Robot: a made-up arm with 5 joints.
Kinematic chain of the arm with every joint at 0, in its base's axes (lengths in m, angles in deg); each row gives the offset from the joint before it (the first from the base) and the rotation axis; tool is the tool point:
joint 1: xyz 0 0 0.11 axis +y
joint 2: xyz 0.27 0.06 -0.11 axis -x
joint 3: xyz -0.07 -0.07 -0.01 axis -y
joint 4: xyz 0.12 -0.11 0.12 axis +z
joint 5: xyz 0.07 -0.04 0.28 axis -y
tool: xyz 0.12 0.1 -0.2
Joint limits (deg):
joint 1: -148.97..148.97
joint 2: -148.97..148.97
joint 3: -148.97..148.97
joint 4: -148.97..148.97
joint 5: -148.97..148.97
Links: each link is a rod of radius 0.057 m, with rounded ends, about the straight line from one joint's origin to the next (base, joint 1, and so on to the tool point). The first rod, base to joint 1, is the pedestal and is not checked.
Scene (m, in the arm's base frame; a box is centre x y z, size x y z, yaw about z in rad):
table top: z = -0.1
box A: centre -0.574 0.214 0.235 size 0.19 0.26 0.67 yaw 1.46
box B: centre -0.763 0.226 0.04 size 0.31 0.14 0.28 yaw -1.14
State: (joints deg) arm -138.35 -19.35 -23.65 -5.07 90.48
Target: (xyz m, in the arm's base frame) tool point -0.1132 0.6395 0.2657
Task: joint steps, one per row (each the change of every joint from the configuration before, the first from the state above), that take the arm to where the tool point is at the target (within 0.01 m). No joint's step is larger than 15 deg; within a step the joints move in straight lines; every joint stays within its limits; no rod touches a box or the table.
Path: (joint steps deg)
1: 11.41 13.50 0.15 -4.31 2.84
2: 11.42 13.50 0.15 -4.31 2.84
3: 11.41 13.50 0.15 -4.31 2.84
4: 11.42 13.51 0.15 -4.31 2.85
5: 11.41 13.50 0.16 -4.31 2.84
6: 11.42 13.50 0.15 -4.31 2.84
7: -10.94 -0.11 11.53 11.98 1.49
8: -10.93 -0.11 11.54 11.97 1.49
9: -7.41 3.85 9.80 14.76 -5.48
10: -7.41 3.85 9.79 14.76 -5.47
11: -7.41 3.85 9.80 14.75 -5.47

